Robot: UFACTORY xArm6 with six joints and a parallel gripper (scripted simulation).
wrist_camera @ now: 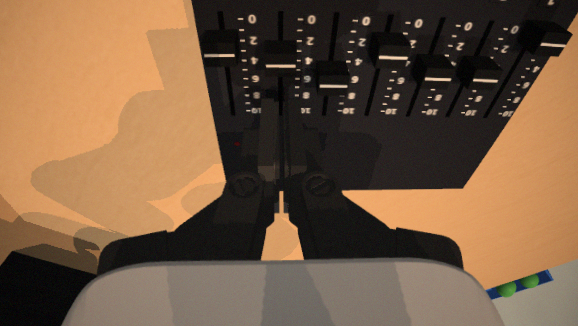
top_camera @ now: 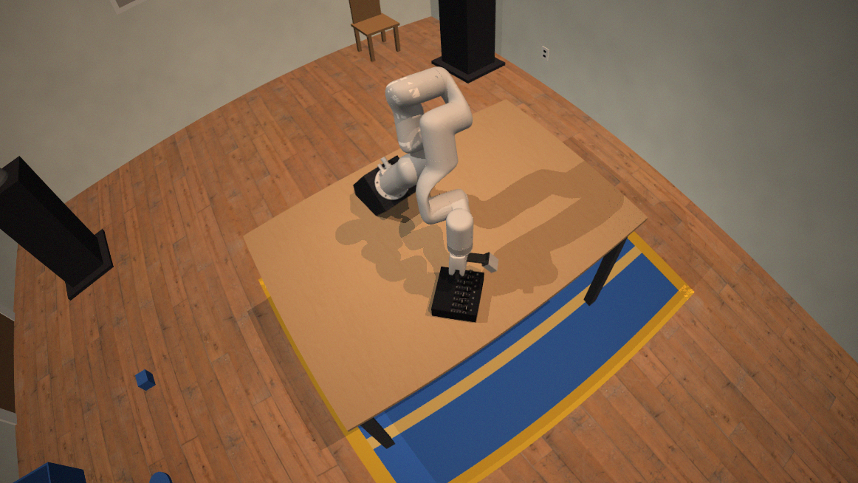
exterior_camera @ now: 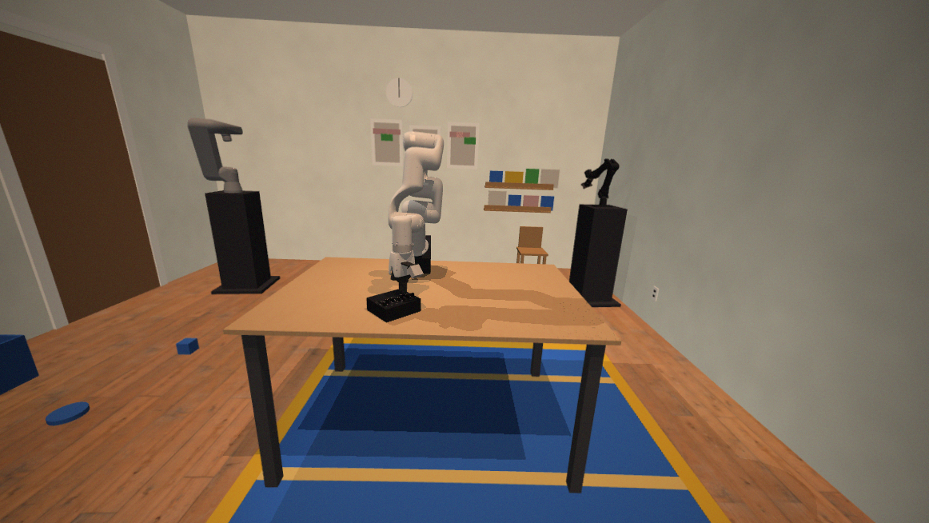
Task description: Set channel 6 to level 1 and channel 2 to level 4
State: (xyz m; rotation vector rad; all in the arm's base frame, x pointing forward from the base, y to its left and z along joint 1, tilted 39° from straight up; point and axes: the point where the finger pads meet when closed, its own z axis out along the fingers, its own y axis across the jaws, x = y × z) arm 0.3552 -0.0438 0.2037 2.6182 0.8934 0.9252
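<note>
My gripper is now 3 cm above the channel 6 fader cap, 2 cm to the right of it and 2 cm short of it. From my hand the other things lie so: channel 2 fader cap 7 cm ahead, 6 cm to the right, 3 cm below.
</note>
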